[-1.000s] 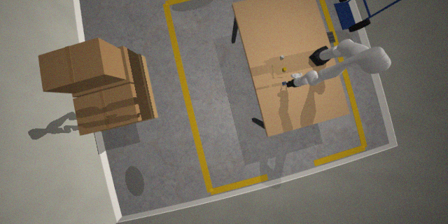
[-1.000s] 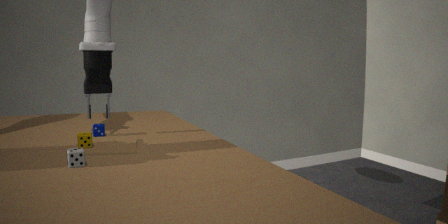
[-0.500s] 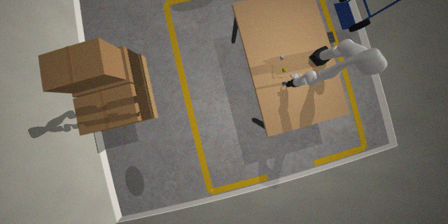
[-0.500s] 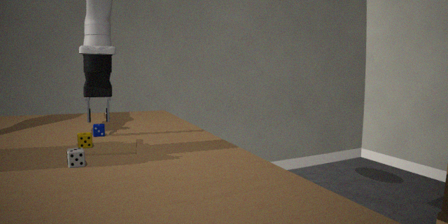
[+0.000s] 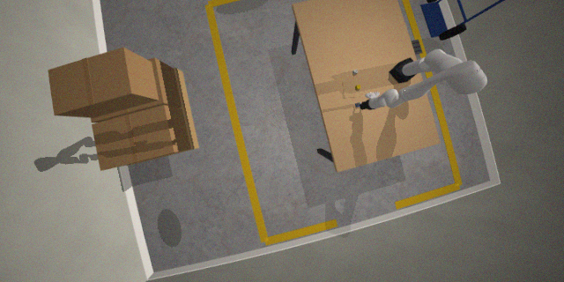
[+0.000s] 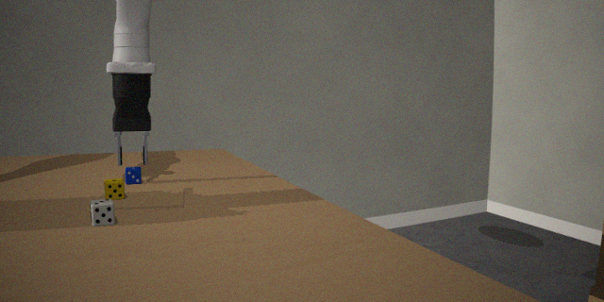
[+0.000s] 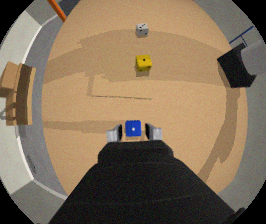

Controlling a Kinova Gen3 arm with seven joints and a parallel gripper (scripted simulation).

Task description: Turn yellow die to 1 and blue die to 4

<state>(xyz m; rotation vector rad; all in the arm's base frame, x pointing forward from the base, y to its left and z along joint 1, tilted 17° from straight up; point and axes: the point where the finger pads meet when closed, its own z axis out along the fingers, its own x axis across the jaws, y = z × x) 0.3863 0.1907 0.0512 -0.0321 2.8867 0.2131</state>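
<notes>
The blue die lies 4 cm below my hand. Round my hand: white die 27 cm to the right, 4 cm below, 3 cm behind; tan mat 14 cm to the right, 5 cm below, 2 cm ahead; yellow die 14 cm to the right, 4 cm below, 2 cm behind.
</notes>
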